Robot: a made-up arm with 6 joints. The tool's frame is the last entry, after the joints.
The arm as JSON. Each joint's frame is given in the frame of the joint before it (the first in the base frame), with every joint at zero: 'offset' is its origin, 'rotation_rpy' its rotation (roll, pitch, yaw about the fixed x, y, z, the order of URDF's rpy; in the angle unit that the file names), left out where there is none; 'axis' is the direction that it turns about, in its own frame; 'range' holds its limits. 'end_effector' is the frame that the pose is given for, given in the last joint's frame.
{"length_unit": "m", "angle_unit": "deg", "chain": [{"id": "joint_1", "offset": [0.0, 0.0, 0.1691], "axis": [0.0, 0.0, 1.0], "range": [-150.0, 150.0]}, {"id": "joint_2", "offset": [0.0, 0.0, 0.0], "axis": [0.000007, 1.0, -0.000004], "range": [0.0, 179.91]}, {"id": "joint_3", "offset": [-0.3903, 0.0, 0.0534], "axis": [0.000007, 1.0, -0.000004], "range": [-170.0, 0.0]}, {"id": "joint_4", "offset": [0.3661, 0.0, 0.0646], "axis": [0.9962, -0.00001, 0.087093], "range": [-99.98, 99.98]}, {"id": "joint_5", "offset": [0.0, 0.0, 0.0], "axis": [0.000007, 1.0, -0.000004], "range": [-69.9, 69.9]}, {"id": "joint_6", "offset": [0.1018, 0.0, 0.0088], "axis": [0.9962, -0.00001, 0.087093], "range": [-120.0, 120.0]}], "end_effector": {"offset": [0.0, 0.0, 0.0], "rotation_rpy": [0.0, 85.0, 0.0]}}
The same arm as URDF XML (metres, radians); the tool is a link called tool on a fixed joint. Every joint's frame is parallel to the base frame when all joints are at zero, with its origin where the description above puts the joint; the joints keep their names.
<robot name="arm">
<link name="base_link"/>
<link name="link1"/>
<link name="link2"/>
<link name="link3"/>
<link name="link4"/>
<link name="link5"/>
<link name="link6"/>
<link name="tool"/>
<joint name="joint_1" type="revolute"><parent link="base_link"/><child link="link1"/><origin xyz="0.0000 0.0000 0.1691" rpy="0.0000 0.0000 0.0000"/><axis xyz="0 0 1"/><limit lower="-2.6180" upper="2.6180"/></joint>
<joint name="joint_2" type="revolute"><parent link="link1"/><child link="link2"/><origin xyz="0.0000 0.0000 0.0000" rpy="0.0000 0.0000 0.0000"/><axis xyz="0 1 0"/><limit lower="0.0000" upper="3.1400"/></joint>
<joint name="joint_3" type="revolute"><parent link="link2"/><child link="link3"/><origin xyz="-0.3903 0.0000 0.0534" rpy="0.0000 0.0000 0.0000"/><axis xyz="0 1 0"/><limit lower="-2.9671" upper="0.0000"/></joint>
<joint name="joint_4" type="revolute"><parent link="link3"/><child link="link4"/><origin xyz="0.3661 0.0000 0.0646" rpy="0.0000 0.0000 0.0000"/><axis xyz="0.9962 0 0.0871"/><limit lower="-1.7450" upper="1.7450"/></joint>
<joint name="joint_5" type="revolute"><parent link="link4"/><child link="link5"/><origin xyz="0.0000 0.0000 0.0000" rpy="0.0000 0.0000 0.0000"/><axis xyz="0 1 0"/><limit lower="-1.2200" upper="1.2200"/></joint>
<joint name="joint_6" type="revolute"><parent link="link5"/><child link="link6"/><origin xyz="0.1018 0.0000 0.0088" rpy="0.0000 0.0000 0.0000"/><axis xyz="0.9962 0 0.0871"/><limit lower="-2.0944" upper="2.0944"/></joint>
<joint name="tool_fixed" type="fixed"><parent link="link6"/><child link="tool"/><origin xyz="0.0000 0.0000 0.0000" rpy="0.0000 1.4835 0.0000"/></joint>
</robot>

